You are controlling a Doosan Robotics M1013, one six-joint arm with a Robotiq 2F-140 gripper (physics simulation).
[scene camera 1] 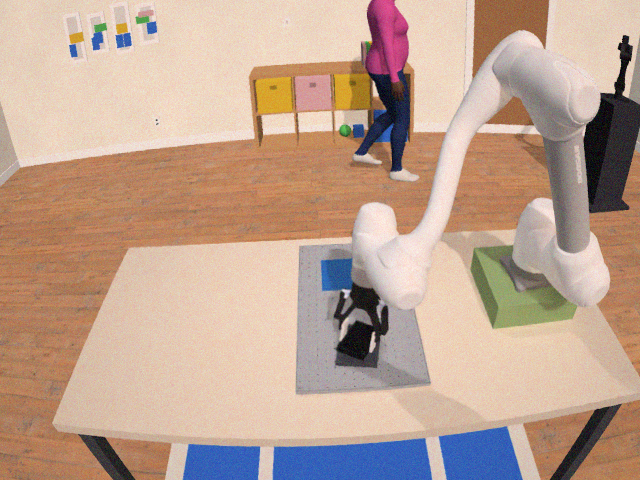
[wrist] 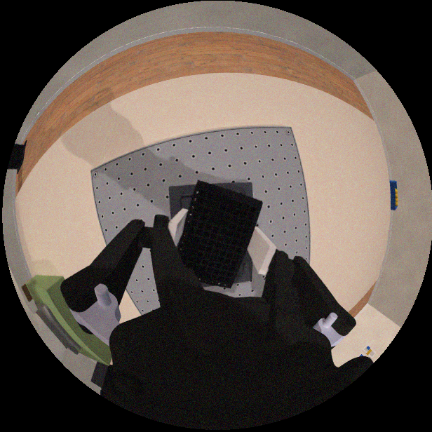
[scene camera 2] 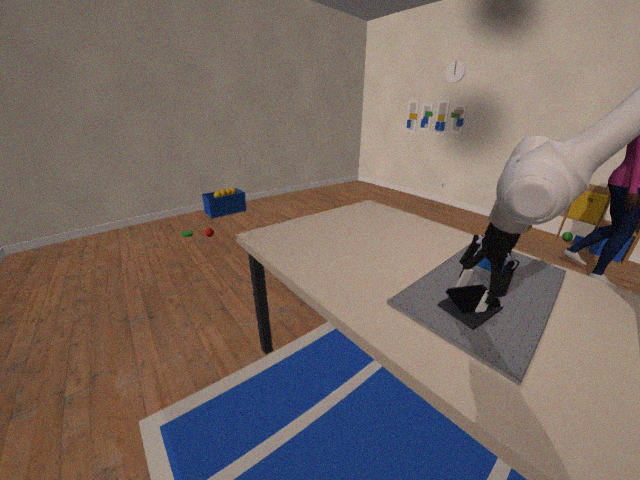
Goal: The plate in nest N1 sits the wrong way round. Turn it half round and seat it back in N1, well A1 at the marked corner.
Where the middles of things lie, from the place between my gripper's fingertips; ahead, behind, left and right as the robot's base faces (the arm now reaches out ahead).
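My gripper is 30 mm above the dark grey nest point(wrist: 185, 188) now, and also 20 mm to the left of it and 10 mm past it. Counting from my hand, I find the black well plate point(scene camera 1: 356, 343) 10 mm above, 10 mm to the right and 10 mm behind, while the blue square point(scene camera 1: 336, 274) is 30 mm below my hand, 370 mm to the right of it and 10 mm ahead of it.
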